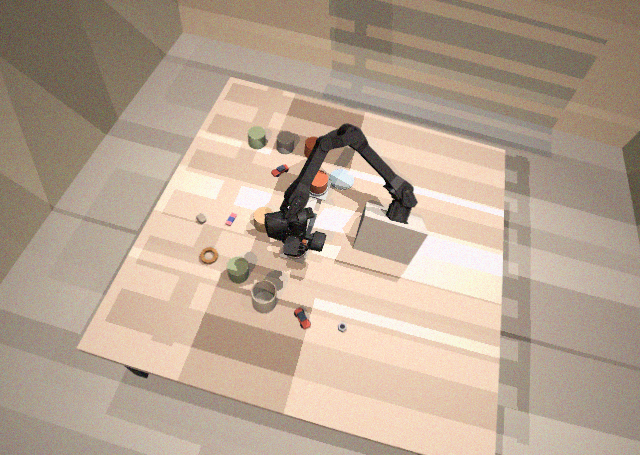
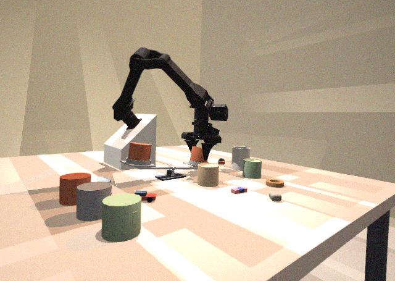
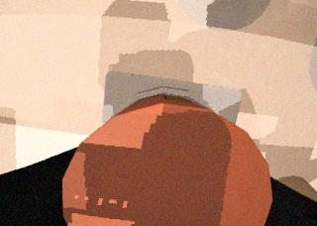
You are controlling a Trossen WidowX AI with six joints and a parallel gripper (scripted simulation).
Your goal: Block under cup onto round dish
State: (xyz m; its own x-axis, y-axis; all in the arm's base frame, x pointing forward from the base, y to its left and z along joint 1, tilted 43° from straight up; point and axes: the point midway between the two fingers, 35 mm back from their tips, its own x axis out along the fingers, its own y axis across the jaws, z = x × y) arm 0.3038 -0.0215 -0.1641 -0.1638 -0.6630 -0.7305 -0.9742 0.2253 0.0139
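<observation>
My gripper tip is now 1 cm above the grey block. From my gripper tip the other things lie so: small balance: 14 cm to the right, 2 cm below, 2 cm behind; then tan cylinder: 11 cm ahead, 10 cm to the right, 2 cm below; then ring: 29 cm ahead, 6 cm to the left, 5 cm below.
</observation>
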